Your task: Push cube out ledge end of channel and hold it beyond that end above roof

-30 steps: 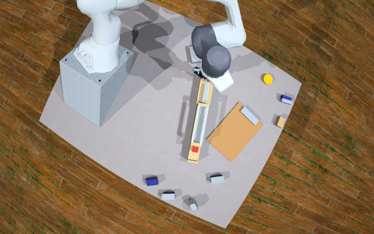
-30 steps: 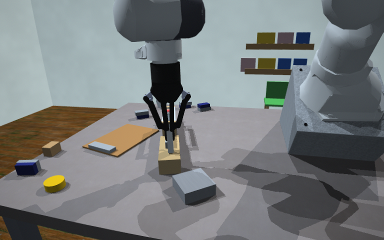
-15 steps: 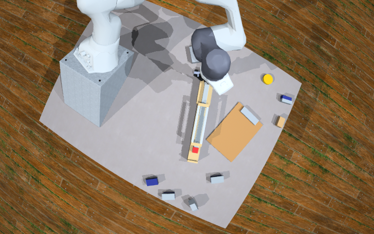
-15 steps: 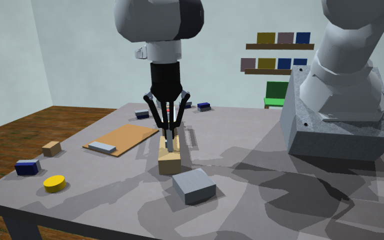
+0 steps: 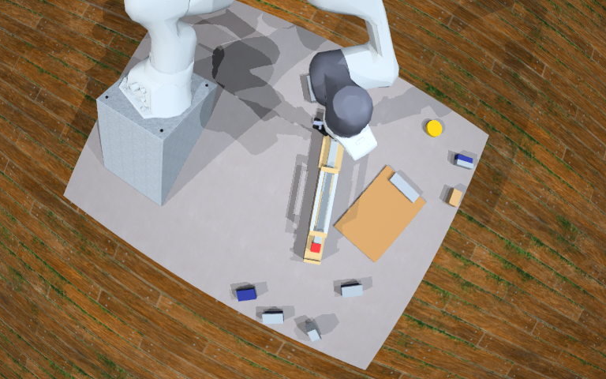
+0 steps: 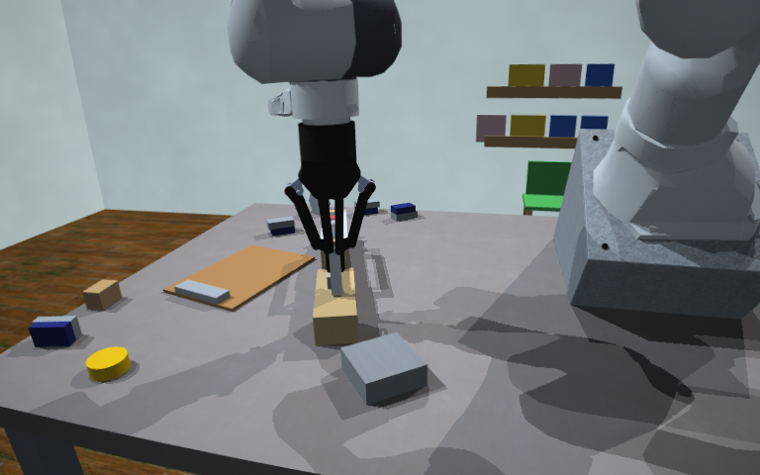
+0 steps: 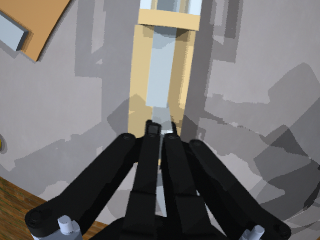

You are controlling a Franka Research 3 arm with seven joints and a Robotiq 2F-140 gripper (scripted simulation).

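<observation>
Right now my hand is 270 mm to the left of the red cube, 130 mm short of it and 20 mm above it. Also, from my hand: tan block (410 mm ahead, 80 mm to the left, 60 mm below); grey block (110 mm to the left, 110 mm behind, 70 mm below); yellow disc (230 mm ahead, 220 mm to the left, 70 mm below).
</observation>
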